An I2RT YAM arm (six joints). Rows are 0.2 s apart.
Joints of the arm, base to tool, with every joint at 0 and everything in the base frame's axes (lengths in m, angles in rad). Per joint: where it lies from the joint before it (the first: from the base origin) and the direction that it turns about. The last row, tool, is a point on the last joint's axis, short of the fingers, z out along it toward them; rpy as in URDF.
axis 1: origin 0 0 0.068 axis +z
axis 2: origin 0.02 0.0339 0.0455 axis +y
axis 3: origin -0.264 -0.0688 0 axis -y
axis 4: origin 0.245 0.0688 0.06 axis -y
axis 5: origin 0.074 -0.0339 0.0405 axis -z
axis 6: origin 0.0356 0 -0.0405 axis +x
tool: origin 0 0 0 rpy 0 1.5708 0
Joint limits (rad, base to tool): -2.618..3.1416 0..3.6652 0..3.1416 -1.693..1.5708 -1.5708..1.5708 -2.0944..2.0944
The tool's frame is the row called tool.
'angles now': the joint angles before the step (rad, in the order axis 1, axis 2, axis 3, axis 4, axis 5, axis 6). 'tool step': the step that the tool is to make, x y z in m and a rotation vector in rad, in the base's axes. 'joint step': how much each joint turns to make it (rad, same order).
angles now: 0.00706 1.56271 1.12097 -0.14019 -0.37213 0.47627
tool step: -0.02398 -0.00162 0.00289 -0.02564 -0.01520 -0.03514
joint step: 0.00001 -0.09842 -0.08471 0.00039 0.04350 -0.00266
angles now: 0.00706 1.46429 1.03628 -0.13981 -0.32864 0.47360
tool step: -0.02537 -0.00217 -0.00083 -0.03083 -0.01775 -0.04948
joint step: -0.00002 -0.10489 -0.09574 0.00838 0.05835 -0.00001
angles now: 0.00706 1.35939 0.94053 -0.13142 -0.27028 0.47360
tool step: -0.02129 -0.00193 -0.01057 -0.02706 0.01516 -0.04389
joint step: 0.00000 -0.07857 -0.09384 0.00001 0.05150 0.00038
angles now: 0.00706 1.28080 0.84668 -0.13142 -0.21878 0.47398
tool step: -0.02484 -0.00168 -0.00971 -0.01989 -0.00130 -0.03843
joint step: 0.00000 -0.10069 -0.10415 0.00537 0.04311 0.00383
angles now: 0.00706 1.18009 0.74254 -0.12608 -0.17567 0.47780
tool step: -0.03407 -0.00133 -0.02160 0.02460 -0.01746 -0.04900
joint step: -0.00037 -0.14496 -0.17241 0.05263 0.02862 0.04692
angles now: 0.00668 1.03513 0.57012 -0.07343 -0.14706 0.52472
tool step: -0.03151 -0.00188 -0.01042 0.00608 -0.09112 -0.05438
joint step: -0.00042 -0.17927 -0.14609 0.06179 0.04499 0.03051
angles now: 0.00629 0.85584 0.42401 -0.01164 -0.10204 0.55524
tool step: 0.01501 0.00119 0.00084 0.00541 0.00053 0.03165
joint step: 0.00002 0.08813 0.03319 0.05341 -0.03089 -0.00877
